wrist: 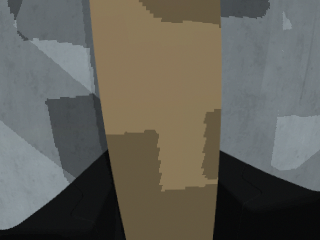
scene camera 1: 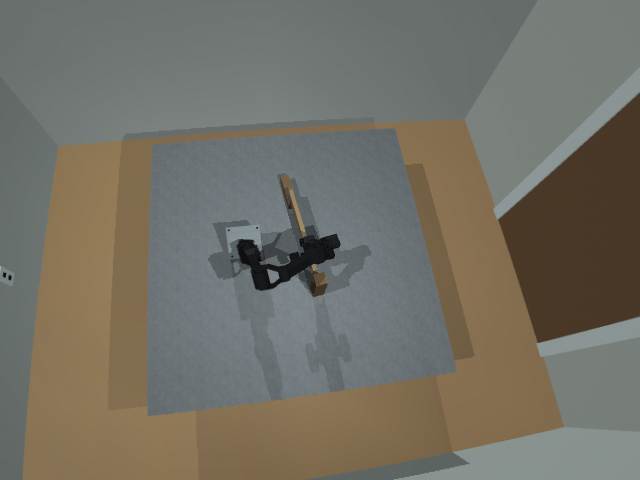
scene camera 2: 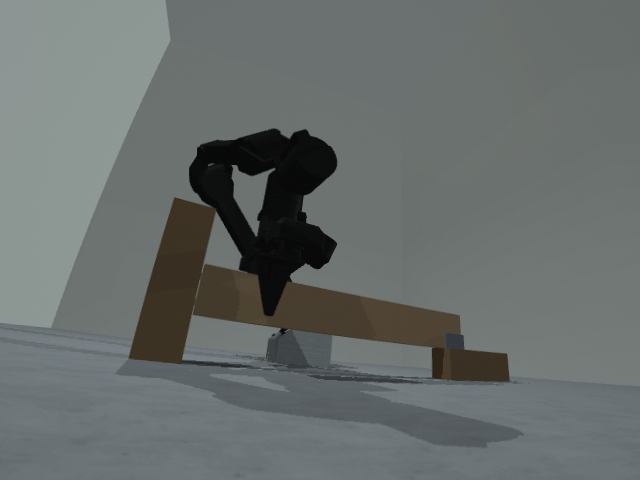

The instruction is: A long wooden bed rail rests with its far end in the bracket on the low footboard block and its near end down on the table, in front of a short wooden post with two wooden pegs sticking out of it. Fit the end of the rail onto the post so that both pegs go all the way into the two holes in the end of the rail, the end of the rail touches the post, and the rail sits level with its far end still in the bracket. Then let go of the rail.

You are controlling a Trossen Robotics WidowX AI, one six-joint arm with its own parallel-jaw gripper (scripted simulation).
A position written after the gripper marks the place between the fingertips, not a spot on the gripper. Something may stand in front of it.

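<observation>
Scene camera 2 shows a short wooden post (scene camera 2: 161, 333), a wooden rail (scene camera 2: 224, 294) and the gripper (scene camera 2: 265, 316). The wrist view shows the gripper (wrist: 153, 149) and the rail (wrist: 159, 76).
</observation>
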